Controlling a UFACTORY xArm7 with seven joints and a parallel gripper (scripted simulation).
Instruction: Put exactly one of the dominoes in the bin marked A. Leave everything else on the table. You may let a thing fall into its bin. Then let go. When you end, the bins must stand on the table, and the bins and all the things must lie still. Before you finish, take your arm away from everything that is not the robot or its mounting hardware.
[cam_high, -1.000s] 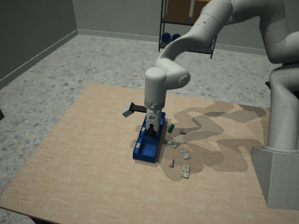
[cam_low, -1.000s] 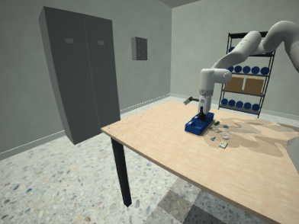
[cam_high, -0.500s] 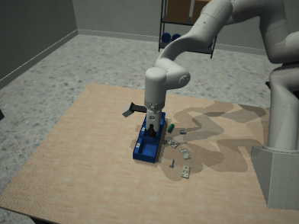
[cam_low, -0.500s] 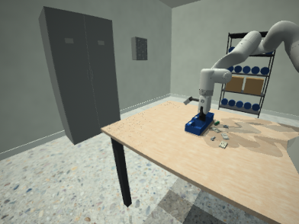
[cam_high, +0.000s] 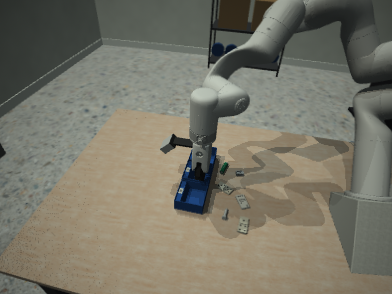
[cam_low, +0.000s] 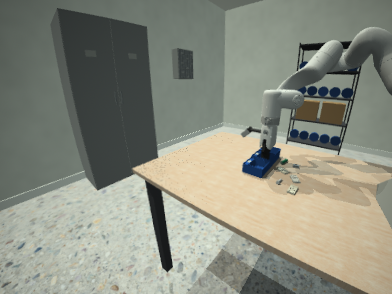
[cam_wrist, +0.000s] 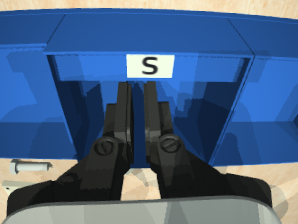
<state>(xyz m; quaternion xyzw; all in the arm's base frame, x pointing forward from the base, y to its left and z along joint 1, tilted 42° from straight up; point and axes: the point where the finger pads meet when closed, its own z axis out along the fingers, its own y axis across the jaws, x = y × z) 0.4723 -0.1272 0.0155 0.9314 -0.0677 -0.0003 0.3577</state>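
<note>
The blue bin lies 10 mm ahead of my hand, 10 mm to the right of it and 10 mm below it. Round my hand: grey bolt 80 mm behind, 130 mm to the left, 30 mm below; green battery 80 mm behind, 60 mm to the right, 30 mm below; white domino 130 mm behind, 160 mm to the left, 30 mm below.
</note>
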